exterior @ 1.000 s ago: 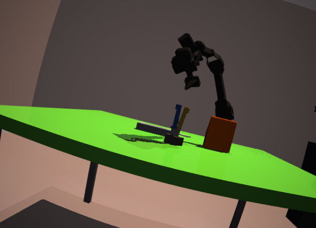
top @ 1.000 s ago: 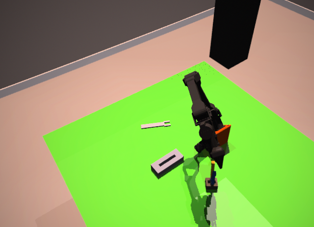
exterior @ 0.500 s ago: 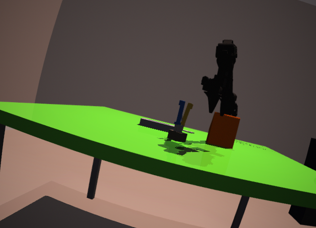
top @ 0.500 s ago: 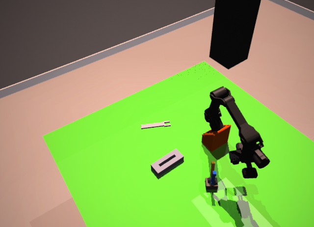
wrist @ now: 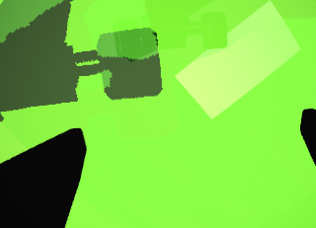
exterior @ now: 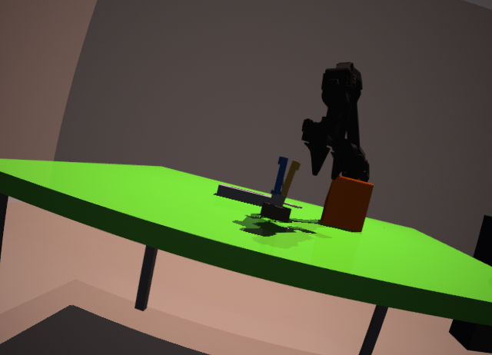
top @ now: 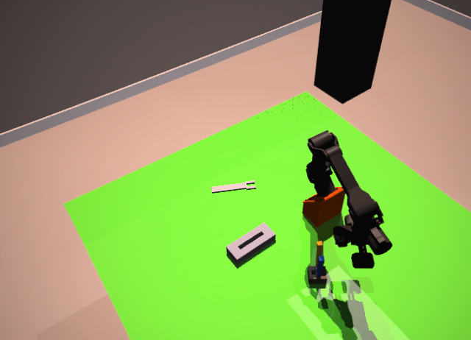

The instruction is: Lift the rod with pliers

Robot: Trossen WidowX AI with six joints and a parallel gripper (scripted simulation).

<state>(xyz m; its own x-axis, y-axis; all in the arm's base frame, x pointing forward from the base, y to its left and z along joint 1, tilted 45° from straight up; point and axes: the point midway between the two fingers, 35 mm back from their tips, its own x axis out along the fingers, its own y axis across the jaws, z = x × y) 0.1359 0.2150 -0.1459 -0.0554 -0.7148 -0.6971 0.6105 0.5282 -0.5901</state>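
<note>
Now: gripper tip 90 mm short of the small dark holster, 60 mm to the left of it and 120 mm above it. Also, from my gripper tip: grey channel block: 200 mm ahead, 310 mm to the right, 120 mm below; light grey rod: 200 mm ahead, 310 mm to the right, 120 mm below.
</note>
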